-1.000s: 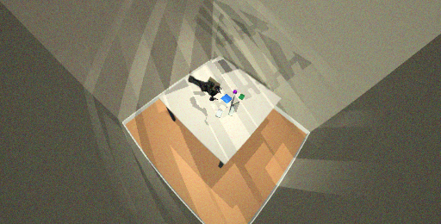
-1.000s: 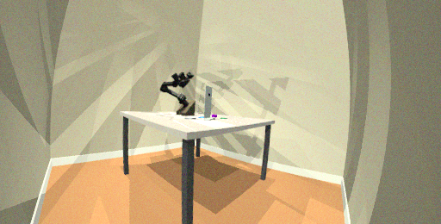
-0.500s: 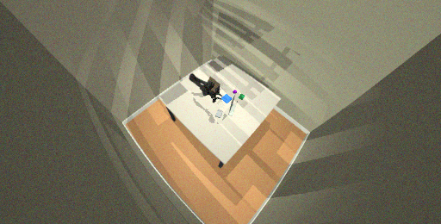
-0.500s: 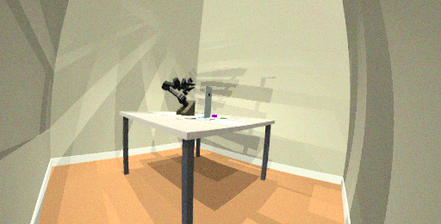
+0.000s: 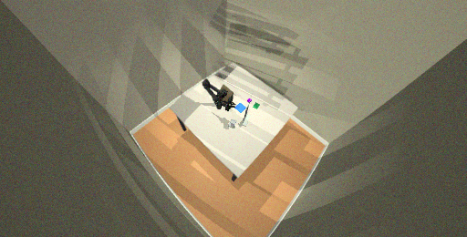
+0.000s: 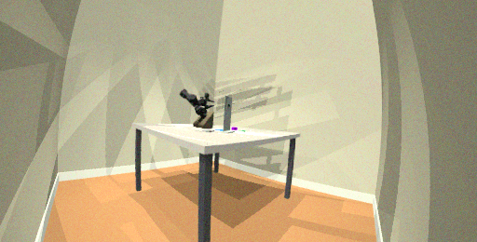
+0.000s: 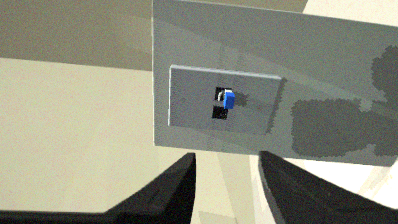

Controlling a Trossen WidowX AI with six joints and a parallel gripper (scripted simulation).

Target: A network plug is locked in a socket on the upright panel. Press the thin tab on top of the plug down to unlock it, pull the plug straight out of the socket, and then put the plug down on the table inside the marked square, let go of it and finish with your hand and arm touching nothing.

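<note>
Right now the network plug is 11 cm ahead of my gripper tip, 5 cm to the left of it and 1 cm below it. From my gripper tip the other things lie so: upright panel (13 cm ahead, 10 cm below, 6 cm to the left); blue marked square (25 cm below, 16 cm to the left, 3 cm behind).
</note>
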